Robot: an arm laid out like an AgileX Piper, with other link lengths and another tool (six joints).
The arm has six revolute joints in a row. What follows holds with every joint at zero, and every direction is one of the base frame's. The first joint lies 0.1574 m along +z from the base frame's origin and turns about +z. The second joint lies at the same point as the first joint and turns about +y. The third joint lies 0.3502 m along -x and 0.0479 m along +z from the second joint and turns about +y. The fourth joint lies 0.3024 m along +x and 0.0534 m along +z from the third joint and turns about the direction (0.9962, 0, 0.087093). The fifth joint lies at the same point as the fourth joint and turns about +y. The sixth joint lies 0.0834 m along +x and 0.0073 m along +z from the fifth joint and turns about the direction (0.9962, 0, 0.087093). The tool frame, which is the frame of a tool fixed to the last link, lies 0.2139 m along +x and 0.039 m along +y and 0.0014 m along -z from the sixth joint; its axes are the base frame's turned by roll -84.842, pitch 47.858 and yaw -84.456 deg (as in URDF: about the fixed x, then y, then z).
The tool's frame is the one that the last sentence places.
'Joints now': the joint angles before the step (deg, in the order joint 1, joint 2, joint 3, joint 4, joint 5, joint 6). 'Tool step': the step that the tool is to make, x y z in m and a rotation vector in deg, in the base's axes. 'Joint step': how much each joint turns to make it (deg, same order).
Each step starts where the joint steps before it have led.
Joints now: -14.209 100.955 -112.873 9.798 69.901 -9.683
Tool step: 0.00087 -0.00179 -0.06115 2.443 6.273 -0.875
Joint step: -0.402 2.808 5.042 0.515 -1.261 0.458
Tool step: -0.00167 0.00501 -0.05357 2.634 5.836 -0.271
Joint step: 0.000 3.380 3.209 0.918 -0.343 0.343
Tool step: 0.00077 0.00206 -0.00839 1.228 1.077 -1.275
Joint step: 0.000 0.688 0.400 0.343 0.000 1.433
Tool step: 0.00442 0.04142 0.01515 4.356 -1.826 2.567
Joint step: 1.949 -0.689 0.002 4.870 0.056 -0.515
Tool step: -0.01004 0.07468 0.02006 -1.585 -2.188 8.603
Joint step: 8.078 -2.348 -0.001 -0.974 0.116 -0.631
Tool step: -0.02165 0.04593 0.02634 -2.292 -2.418 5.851
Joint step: 5.901 -3.438 0.001 -2.234 0.972 0.057
